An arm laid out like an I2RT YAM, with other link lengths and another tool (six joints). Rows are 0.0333 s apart.
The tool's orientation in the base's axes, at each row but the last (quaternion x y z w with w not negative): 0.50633 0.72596 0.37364 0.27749; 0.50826 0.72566 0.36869 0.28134; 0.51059 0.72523 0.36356 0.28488; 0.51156 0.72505 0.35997 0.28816; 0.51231 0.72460 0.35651 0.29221; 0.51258 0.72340 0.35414 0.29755
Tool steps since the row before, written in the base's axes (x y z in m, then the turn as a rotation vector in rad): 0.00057 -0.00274 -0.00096 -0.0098 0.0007 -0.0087; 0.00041 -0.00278 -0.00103 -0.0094 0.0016 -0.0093; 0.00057 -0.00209 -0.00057 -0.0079 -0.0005 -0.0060; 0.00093 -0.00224 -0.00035 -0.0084 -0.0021 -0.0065; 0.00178 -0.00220 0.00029 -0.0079 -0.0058 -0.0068; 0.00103 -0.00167 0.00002 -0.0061 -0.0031 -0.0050
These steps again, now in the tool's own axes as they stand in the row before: -0.00275 -0.00106 0.00027 0.0041 -0.0122 -0.0025; -0.00273 -0.00122 0.00022 0.0049 -0.0123 -0.0017; -0.00214 -0.00061 0.00028 0.0023 -0.0092 -0.0029; -0.00240 -0.00028 0.00042 0.0009 -0.0103 -0.0033; -0.00265 0.00070 0.00076 -0.0027 -0.0110 -0.0036; -0.00190 0.00019 0.00046 -0.0008 -0.0080 -0.0026
